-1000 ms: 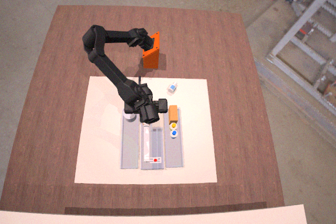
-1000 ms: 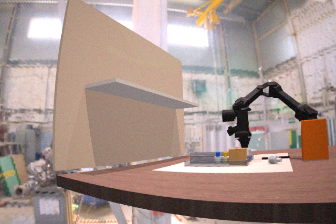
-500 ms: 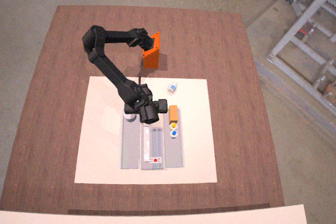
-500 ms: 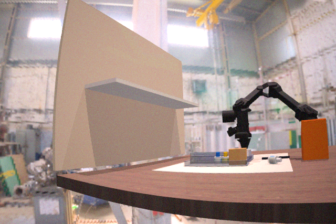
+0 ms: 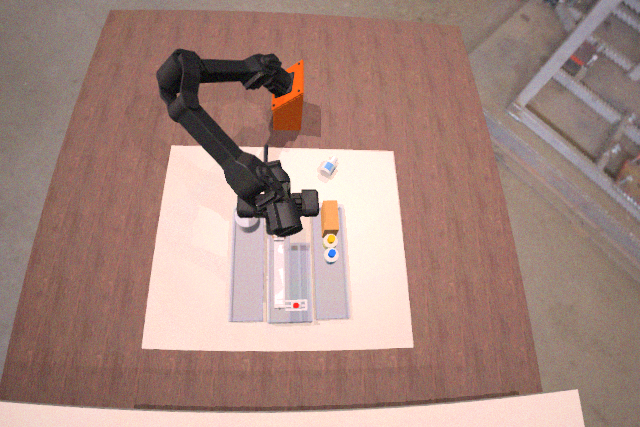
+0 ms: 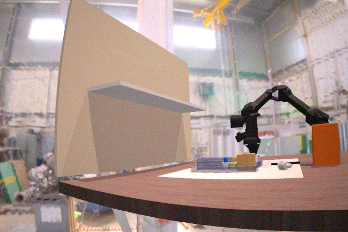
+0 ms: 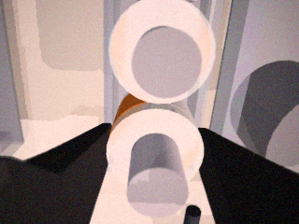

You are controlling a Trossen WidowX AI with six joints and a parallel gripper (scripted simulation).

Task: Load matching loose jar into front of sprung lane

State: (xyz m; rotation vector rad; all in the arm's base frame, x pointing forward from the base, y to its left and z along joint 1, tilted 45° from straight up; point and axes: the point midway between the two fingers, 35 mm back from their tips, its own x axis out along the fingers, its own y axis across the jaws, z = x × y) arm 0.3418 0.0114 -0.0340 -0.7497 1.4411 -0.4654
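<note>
The orange box is 13 cm to the left of my gripper tip and 1 cm behind it. From my gripper tip the other things lie so: sprung lane: 14 cm ahead, 4 cm to the left, 2 cm below; red dot: 22 cm ahead, 7 cm to the left, 3 cm above.
</note>
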